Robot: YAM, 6 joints.
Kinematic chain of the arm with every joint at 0, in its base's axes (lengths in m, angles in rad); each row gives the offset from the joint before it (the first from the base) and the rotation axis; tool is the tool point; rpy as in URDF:
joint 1: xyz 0 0 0.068 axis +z
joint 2: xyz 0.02 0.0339 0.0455 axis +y
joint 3: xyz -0.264 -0.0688 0 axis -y
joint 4: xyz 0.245 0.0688 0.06 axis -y
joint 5: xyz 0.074 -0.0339 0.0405 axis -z
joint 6: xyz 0.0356 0 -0.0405 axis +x
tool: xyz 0 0 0 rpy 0 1.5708 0
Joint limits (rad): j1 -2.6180..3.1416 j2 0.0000..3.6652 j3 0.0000..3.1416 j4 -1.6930..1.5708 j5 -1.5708..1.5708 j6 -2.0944..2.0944
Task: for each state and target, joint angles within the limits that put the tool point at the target. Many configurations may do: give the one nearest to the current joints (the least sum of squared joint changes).
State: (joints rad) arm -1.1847 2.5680 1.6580 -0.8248 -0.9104 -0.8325
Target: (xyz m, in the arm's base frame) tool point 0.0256 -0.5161 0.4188
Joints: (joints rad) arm -1.5681 2.2726 2.4927 -0.3036 -0.7486 -0.8325
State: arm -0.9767 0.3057 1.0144 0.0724 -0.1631 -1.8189
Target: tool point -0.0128 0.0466 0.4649
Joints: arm -1.1084 0.1819 1.0018 0.0613 -0.2653 -1.8189
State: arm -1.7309 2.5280 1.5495 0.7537 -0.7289 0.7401
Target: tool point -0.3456 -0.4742 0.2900
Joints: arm -2.2320 2.5404 2.2524 0.6727 -0.5437 0.7401
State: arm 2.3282 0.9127 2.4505 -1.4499 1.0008 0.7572
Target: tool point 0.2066 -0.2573 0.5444
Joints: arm 2.1606 0.6985 2.8426 -0.9694 0.9318 0.7572
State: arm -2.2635 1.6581 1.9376 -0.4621 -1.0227 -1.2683
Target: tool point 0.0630 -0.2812 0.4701
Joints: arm -1.4607 1.4276 1.7066 -0.6163 -1.0994 -1.2683
